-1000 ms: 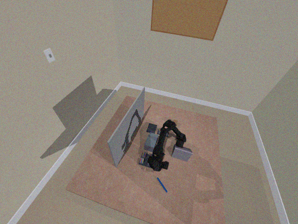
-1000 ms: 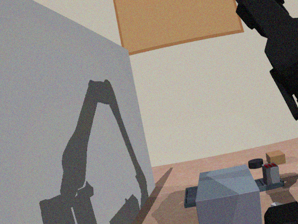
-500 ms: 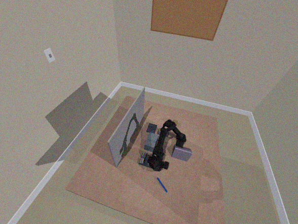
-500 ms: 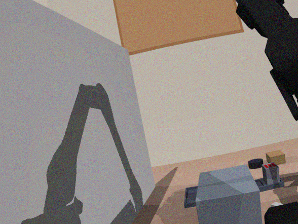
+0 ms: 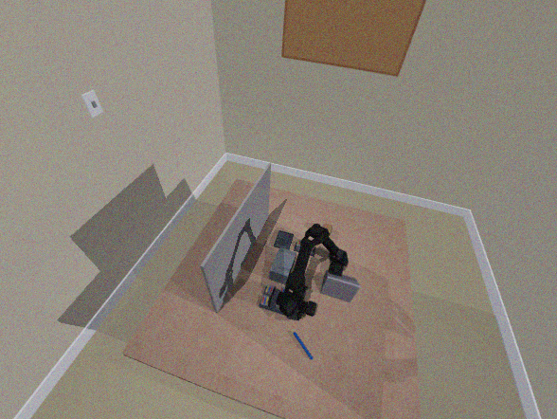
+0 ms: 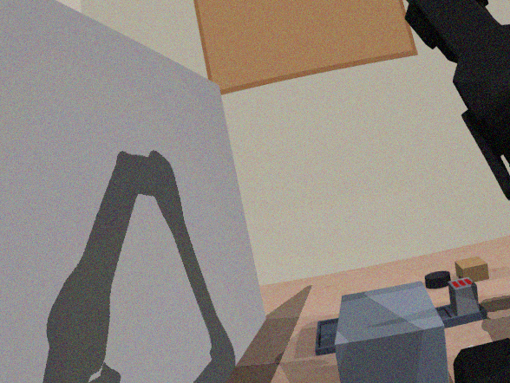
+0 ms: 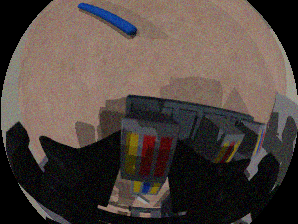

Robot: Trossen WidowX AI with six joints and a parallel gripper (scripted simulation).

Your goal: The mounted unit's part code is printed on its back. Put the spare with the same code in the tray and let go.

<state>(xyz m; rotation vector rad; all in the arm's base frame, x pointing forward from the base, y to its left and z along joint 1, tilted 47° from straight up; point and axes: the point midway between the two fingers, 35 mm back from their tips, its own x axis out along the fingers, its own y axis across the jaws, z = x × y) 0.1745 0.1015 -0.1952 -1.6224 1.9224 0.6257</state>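
Now: the tray 130 mm ahead of my gripper tip, 430 mm to the right of it and 20 mm below it. The rest, counted from my gripper tip: blue stick 70 mm behind, 150 mm to the left, 20 mm below; white bar 10 mm behind, 230 mm to the right, 20 mm below; grey spare 30 mm above.
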